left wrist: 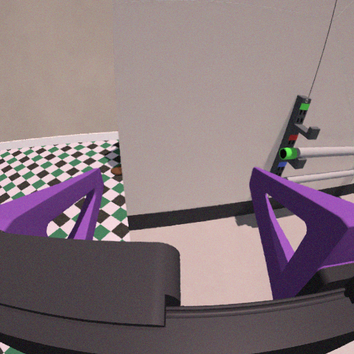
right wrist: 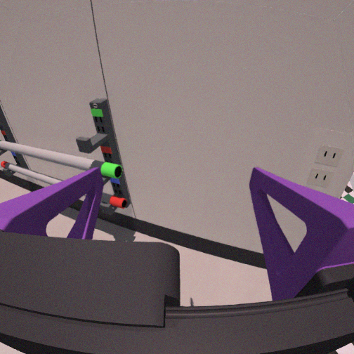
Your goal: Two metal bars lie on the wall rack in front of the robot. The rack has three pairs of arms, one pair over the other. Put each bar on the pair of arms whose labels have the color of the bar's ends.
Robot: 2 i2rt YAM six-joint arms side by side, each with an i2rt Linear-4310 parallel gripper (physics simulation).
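Observation:
The wall rack has dark uprights with green, red and blue labels from top to bottom. The thicker green-ended bar lies on the middle arms, below the red labels. The thinner red-ended bar lies lower, below the blue labels; its left end is hidden behind a finger in the left wrist view. The top arm, below the green label, is bare. My left gripper is open and empty, left of the rack. My right gripper is open and empty, right of the rack.
The wall stands behind the rack, with a dark baseboard along its foot. Two outlets are on the wall at the right. A checkered floor shows at the left.

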